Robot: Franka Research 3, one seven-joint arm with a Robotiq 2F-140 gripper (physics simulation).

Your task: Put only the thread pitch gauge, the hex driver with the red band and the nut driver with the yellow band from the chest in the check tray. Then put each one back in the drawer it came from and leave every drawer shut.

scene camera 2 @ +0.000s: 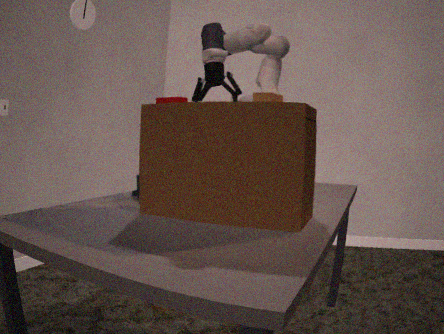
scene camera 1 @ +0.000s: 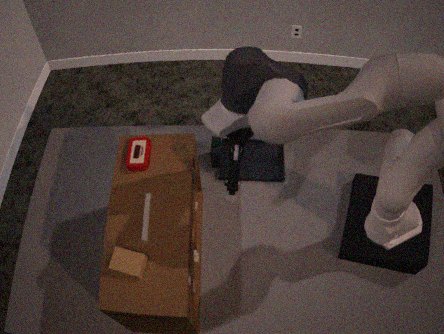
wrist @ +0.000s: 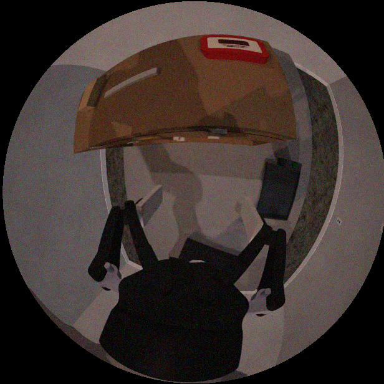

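Note:
The brown wooden chest (scene camera 1: 170, 200) (scene camera 2: 225, 165) (wrist: 175, 107) stands on the table, its drawer side seen at a steep angle with small pale handles. A narrow strip of the front juts out slightly in scene camera 1; I cannot tell whether every drawer is fully shut. The dark check tray (scene camera 1: 267, 167) (wrist: 280, 192) lies beyond the chest's front corner, partly hidden by the gripper in scene camera 1; no tool shows in its visible part. My gripper (scene camera 1: 232, 186) (scene camera 2: 215, 99) (wrist: 202, 199) is open and empty, pointing down in front of the chest, high above the table. The gauge and both drivers do not show.
On the chest top lie a red case (scene camera 1: 138, 154) (scene camera 2: 171, 100) (wrist: 234, 49) with a pale label, a grey bar (scene camera 1: 146, 216) (wrist: 132, 82) and a tan block (scene camera 1: 128, 262) (scene camera 2: 268, 97). A small dark block (scene camera 1: 215, 152) stands at the tray's chest-side edge. The arm's black base plate (scene camera 1: 350, 225) is opposite the chest.

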